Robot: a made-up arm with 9 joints.
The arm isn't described. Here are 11 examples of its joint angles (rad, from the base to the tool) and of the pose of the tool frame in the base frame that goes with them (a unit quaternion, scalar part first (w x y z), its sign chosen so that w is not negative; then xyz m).
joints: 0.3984 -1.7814 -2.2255 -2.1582 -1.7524 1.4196 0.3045 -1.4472 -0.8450
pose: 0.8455 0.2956 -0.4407 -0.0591 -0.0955 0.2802 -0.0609
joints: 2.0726 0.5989 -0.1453 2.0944 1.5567 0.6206 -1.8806 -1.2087 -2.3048
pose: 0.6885 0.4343 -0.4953 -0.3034 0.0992 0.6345 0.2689
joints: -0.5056 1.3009 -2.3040 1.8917 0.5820 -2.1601 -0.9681 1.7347 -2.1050
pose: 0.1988 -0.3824 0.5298 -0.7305 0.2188 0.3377 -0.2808
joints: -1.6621 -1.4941 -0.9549 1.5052 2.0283 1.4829 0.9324 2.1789 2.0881
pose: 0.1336 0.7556 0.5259 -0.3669 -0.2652 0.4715 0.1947
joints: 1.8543 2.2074 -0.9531 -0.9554 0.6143 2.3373 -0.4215 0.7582 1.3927
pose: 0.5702 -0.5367 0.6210 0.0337 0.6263 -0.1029 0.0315
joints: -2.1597 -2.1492 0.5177 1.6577 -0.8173 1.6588 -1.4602 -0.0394 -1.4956
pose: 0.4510 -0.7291 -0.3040 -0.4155 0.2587 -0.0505 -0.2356
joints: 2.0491 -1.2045 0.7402 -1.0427 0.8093 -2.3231 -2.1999 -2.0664 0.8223
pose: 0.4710 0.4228 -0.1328 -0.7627 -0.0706 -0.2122 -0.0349
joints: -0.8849 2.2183 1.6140 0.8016 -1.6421 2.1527 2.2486 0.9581 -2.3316
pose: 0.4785 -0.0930 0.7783 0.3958 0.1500 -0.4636 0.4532
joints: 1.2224 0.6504 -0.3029 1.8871 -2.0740 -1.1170 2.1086 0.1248 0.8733
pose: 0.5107 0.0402 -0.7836 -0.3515 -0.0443 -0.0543 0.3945
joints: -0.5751 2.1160 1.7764 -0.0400 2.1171 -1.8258 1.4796 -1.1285 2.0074
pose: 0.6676 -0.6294 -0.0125 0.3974 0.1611 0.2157 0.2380
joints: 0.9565 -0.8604 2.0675 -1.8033 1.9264 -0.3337 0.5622 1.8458 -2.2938
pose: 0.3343 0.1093 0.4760 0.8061 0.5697 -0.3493 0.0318
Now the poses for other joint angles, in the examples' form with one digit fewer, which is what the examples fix.
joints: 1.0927 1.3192 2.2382 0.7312 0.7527 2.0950 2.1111 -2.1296 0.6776
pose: 0.730 -0.430 0.169 0.503 0.315 0.238 0.057
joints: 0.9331 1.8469 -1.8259 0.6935 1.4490 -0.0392 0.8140 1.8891 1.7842
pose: 0.954 0.070 0.292 -0.016 0.292 -0.267 -0.401
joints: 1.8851 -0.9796 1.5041 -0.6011 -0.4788 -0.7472 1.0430 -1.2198 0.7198
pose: 0.459 0.176 -0.796 -0.354 -0.254 0.134 0.432
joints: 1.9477 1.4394 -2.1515 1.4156 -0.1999 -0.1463 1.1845 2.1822 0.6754
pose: 0.797 -0.232 0.552 -0.084 0.167 -0.026 -0.177
